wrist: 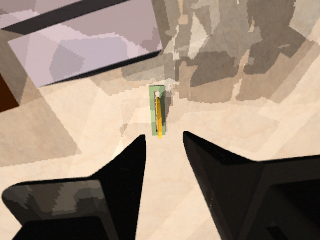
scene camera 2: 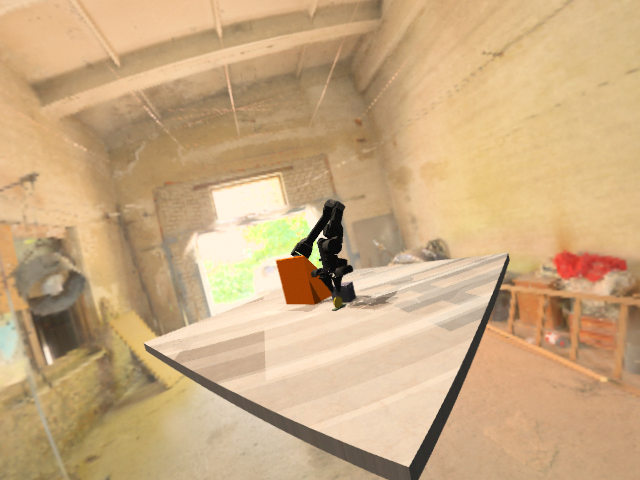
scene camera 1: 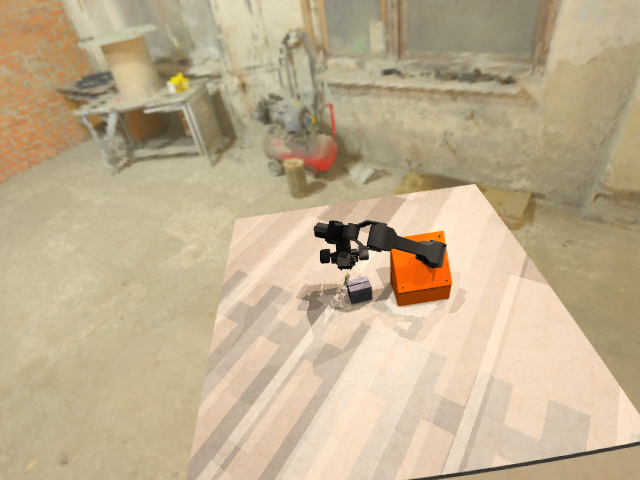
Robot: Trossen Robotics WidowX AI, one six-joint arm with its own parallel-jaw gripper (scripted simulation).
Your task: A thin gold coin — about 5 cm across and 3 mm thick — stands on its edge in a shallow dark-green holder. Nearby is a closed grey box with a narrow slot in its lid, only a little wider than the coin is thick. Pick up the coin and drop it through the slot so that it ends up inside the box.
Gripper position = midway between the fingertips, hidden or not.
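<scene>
My gripper (scene camera 2: pixel 335 292), (wrist: pixel 164 137), (scene camera 1: pixel 346 269), visible.
</scene>
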